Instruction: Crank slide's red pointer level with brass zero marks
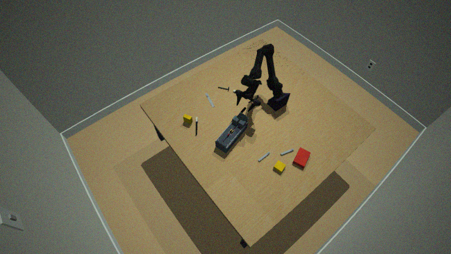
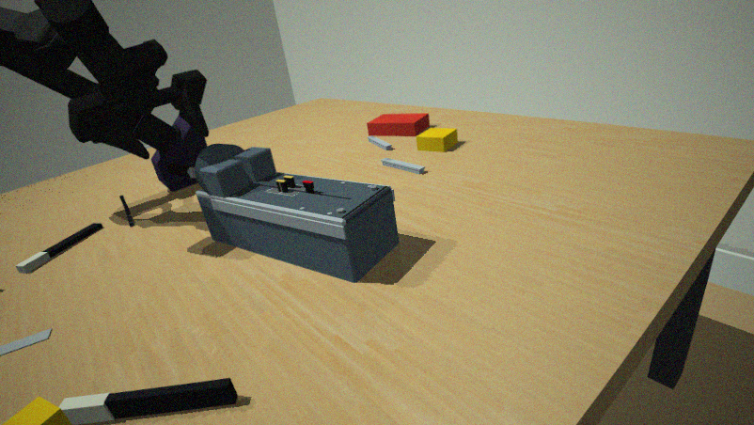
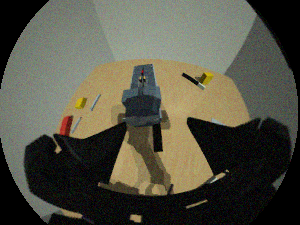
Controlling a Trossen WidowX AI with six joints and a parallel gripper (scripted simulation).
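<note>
Right now my gripper tip is 20 mm past the dark crank handle, 10 mm to the left of it and 40 mm above it. The rest, counted from my gripper tip: red pointer (180 mm ahead, 110 mm to the left, 50 mm below); red block (180 mm behind, 480 mm to the left, 120 mm below); grey bar (110 mm ahead, 280 mm to the right, 130 mm below).
</note>
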